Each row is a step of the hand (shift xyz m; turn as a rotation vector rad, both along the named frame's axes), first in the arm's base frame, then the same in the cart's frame.
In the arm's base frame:
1: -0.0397 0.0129 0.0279 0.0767 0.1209 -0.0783
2: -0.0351 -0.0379 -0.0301 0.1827 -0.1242 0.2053
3: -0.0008 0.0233 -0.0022 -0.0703 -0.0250 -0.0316
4: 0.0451 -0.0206 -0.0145 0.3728 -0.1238 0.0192
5: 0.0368 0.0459 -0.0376 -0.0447 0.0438 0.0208
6: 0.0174 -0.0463 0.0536 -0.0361 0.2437 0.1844
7: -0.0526 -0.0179 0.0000 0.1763 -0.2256 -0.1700
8: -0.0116 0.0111 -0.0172 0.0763 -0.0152 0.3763
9: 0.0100 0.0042 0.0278 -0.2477 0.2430 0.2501
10: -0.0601 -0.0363 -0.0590 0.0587 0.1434 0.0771
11: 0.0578 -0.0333 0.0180 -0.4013 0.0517 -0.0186
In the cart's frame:
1: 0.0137 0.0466 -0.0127 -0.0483 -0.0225 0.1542
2: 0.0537 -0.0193 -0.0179 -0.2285 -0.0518 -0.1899
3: -0.0038 0.0123 0.0196 0.0797 0.0072 -0.0125
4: -0.0234 -0.0460 -0.0004 -0.2805 -0.2713 -0.0489
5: -0.0203 -0.0176 0.0644 0.0141 0.0626 0.0151
6: -0.0319 -0.0040 -0.0654 -0.1298 0.2679 0.0779
7: 0.0466 0.0200 -0.0227 0.0048 -0.3293 -0.0494
8: 0.0160 0.0026 0.0171 -0.2620 0.1725 -0.2219
9: -0.0241 0.0132 -0.0115 0.0050 0.4277 0.0043
10: 0.0891 -0.0213 -0.0036 -0.1236 0.0932 0.0773
11: -0.0482 -0.0410 -0.0276 0.3205 0.2473 -0.0131

